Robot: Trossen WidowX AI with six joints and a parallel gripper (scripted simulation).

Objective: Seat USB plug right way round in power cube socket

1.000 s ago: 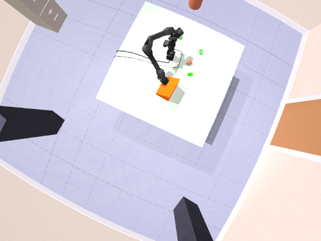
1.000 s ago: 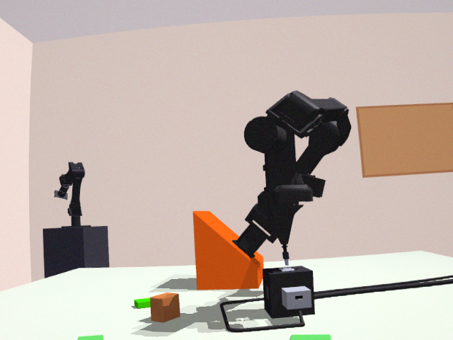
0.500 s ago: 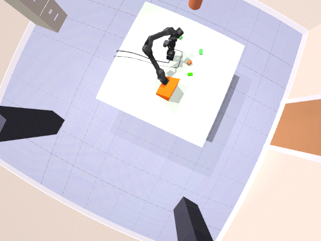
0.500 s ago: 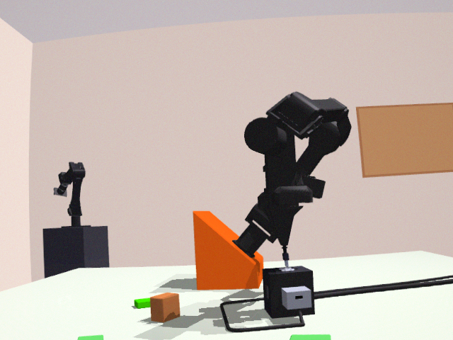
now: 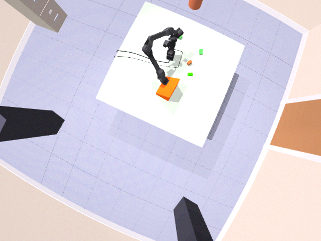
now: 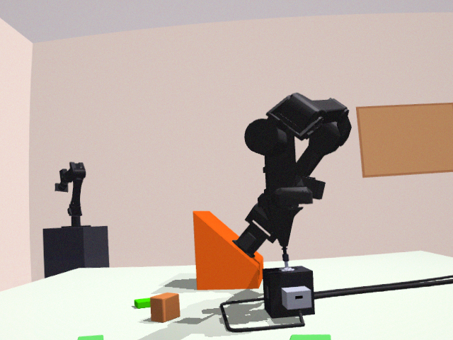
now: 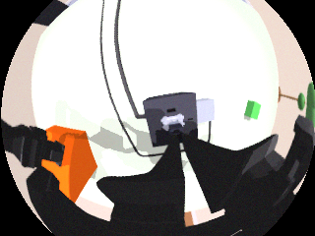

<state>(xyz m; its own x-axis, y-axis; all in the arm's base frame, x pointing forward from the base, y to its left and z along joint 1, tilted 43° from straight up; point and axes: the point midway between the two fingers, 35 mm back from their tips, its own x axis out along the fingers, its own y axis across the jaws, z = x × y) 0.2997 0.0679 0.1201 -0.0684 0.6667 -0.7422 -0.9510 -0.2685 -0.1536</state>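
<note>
My gripper tip is now 5 cm above the USB socket. The rest, counted from my gripper tip: brown block 21 cm to the right, 10 cm below, 5 cm ahead; then USB plug 2 cm below.
</note>
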